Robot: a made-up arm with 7 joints. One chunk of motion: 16 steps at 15 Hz.
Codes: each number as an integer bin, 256 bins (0 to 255) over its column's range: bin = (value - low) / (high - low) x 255, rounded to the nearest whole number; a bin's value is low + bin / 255 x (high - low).
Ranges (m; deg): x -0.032..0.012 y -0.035..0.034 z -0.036..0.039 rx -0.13..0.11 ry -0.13..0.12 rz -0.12..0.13
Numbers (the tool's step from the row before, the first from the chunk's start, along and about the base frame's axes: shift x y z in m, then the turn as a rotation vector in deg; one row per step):
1: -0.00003 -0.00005 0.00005 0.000 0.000 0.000
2: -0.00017 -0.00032 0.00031 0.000 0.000 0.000
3: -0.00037 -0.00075 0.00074 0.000 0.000 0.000
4: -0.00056 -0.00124 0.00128 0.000 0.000 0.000
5: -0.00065 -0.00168 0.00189 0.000 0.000 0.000
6: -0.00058 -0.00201 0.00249 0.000 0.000 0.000
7: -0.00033 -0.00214 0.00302 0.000 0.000 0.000
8: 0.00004 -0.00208 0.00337 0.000 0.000 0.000
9: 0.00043 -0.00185 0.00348 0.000 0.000 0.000
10: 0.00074 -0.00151 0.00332 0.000 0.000 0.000
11: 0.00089 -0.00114 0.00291 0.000 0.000 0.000
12: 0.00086 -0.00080 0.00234 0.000 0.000 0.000
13: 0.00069 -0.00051 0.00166 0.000 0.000 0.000
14: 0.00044 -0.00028 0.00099 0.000 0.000 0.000
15: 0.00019 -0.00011 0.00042 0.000 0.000 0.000
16: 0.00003 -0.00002 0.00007 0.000 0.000 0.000
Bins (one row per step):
1: 185 129 123 138 133 122
2: 184 128 123 138 133 122
3: 183 127 125 138 133 122
4: 182 125 127 138 133 122
5: 182 123 129 138 133 122
6: 182 122 131 138 133 122
7: 184 121 133 138 133 122
8: 186 122 134 138 133 122
9: 188 123 134 138 133 122
10: 190 124 134 138 133 122
11: 191 125 132 138 133 122
12: 190 126 130 138 133 122
13: 189 127 128 138 133 122
14: 188 128 126 138 133 122
15: 187 129 124 138 133 122
16: 186 129 123 138 133 122

